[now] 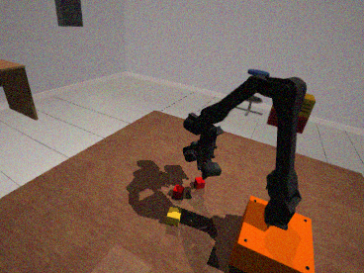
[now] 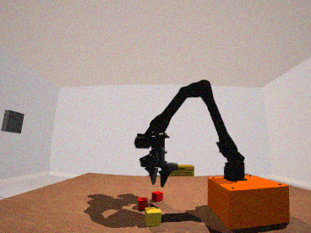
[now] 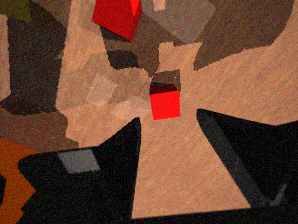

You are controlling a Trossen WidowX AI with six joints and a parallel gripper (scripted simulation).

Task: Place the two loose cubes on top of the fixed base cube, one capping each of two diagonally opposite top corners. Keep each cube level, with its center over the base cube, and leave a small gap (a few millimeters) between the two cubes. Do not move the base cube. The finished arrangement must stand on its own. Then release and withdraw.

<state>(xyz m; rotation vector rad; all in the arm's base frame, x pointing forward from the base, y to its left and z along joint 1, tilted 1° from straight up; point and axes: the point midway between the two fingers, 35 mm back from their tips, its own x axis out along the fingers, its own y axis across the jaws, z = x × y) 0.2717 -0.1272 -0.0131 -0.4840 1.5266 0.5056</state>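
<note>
My gripper tip is 20 mm short of the yellow base cube, 190 mm to the right of it and 40 mm above it.
</note>
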